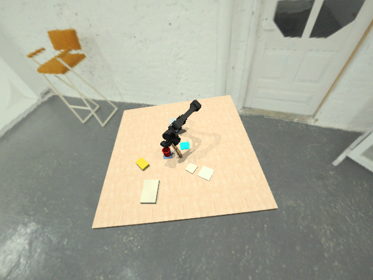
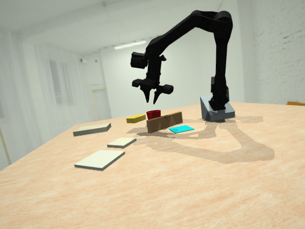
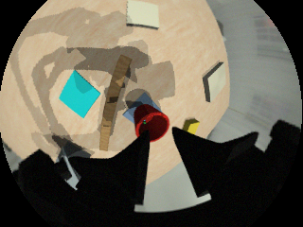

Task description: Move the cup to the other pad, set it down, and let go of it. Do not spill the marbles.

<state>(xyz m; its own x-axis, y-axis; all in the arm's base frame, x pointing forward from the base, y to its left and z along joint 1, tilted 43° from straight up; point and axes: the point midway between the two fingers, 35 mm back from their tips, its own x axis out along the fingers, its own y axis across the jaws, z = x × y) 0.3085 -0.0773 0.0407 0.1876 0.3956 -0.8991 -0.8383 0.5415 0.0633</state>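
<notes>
Right now the red cup is 10 mm behind my gripper tip, 30 mm to the right of it and 80 mm below it. Also, from my gripper tip: blue pad (10 mm behind, 30 mm to the right, 130 mm below); teal pad (100 mm behind, 120 mm to the left, 130 mm below); wooden bar (50 mm behind, 50 mm to the left, 100 mm below).
</notes>
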